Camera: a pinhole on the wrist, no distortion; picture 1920 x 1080 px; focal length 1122.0 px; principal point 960.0 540.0 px. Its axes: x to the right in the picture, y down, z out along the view. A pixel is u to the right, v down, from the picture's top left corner.
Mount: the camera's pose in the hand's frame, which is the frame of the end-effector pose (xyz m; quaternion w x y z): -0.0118 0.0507 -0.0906 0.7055 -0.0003 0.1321 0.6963
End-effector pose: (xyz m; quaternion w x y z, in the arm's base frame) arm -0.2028 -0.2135 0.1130 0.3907 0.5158 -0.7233 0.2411
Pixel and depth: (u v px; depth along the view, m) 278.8 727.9 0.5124
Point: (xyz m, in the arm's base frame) -0.2066 -0.6285 -0.1715
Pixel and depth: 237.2 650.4 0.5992
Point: -0.1884 -0.7428 -0.1934
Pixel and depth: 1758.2 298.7 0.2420
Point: -0.4941 -0.2438 0.1367
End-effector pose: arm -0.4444 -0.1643 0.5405 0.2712 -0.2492 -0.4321 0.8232
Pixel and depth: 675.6 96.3 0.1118
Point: -0.5018 -0.1581 0.5029
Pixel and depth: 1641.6 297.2 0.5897
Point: -0.9734 -0.4846 0.2669
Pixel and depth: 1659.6 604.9 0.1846
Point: -0.5424 -0.2909 0.4049
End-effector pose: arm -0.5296 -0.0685 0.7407 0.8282 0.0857 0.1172 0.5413
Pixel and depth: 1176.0 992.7 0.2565
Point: -0.6384 -0.0718 0.9473
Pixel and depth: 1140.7 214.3 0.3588
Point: -0.5536 0.1401 0.9869
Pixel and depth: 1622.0 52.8 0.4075
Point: -0.6861 0.2875 1.0284
